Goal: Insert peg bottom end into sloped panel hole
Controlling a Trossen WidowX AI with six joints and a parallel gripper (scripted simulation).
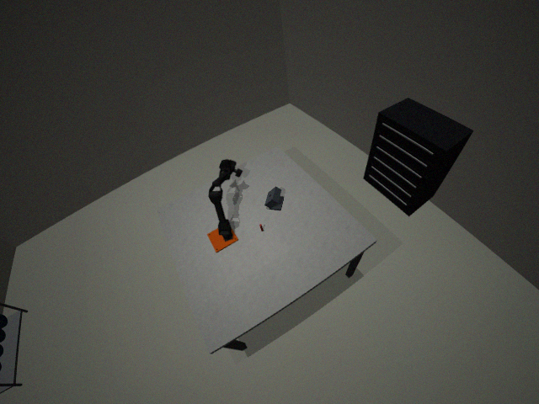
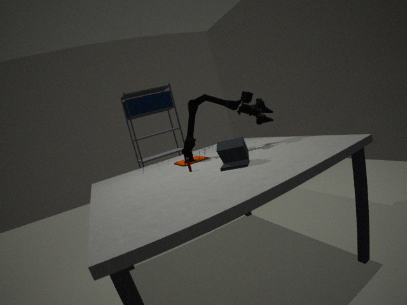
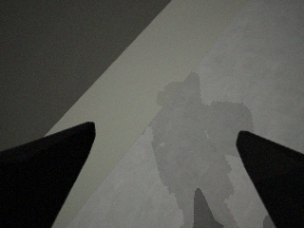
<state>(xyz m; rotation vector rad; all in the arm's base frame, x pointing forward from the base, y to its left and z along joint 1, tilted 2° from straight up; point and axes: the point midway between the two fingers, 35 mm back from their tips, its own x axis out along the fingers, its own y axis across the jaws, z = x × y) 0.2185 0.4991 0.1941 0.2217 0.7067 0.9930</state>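
My gripper tip is now 39 cm to the left of the grey sloped panel, 20 cm short of it and 10 cm above it. Also, from my gripper tip: red peg: 59 cm to the right, 11 cm below, 2 cm ahead.
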